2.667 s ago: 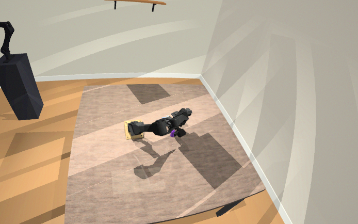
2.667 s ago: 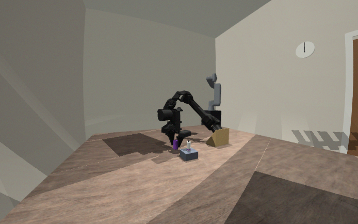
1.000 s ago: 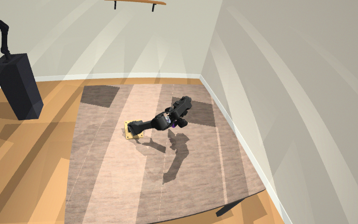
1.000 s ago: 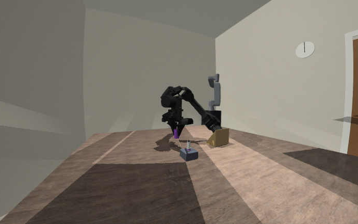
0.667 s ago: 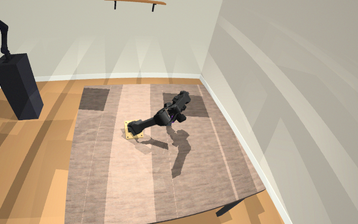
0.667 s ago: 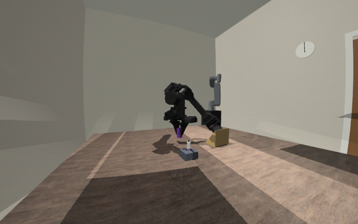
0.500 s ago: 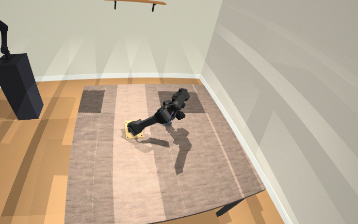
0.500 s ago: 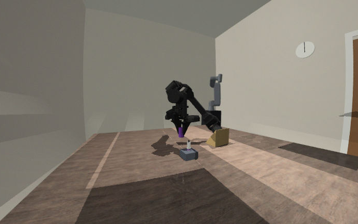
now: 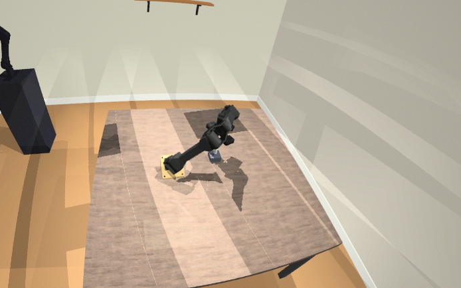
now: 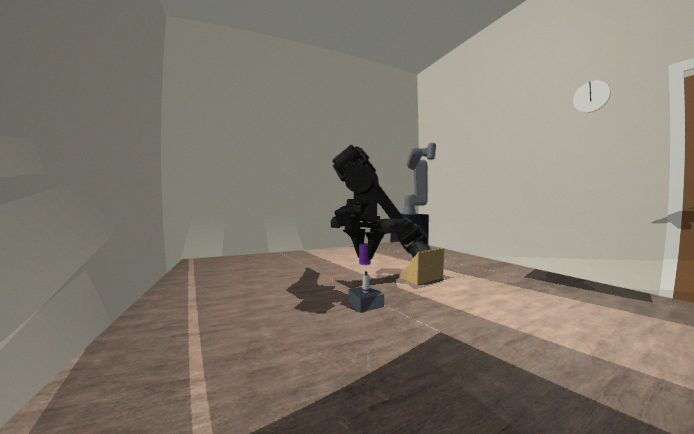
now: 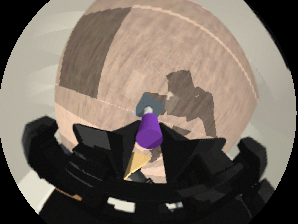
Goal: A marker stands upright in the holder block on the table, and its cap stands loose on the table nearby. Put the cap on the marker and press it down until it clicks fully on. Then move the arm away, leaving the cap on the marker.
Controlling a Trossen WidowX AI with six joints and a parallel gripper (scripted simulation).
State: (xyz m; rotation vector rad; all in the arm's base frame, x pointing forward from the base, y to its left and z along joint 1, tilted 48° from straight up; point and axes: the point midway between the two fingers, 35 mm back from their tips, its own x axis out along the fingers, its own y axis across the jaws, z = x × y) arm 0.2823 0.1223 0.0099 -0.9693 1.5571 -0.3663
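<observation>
The grey-blue holder block lies 100 mm below my gripper tip. From my gripper tip the other things lie so: purple cap (10 mm above).
</observation>
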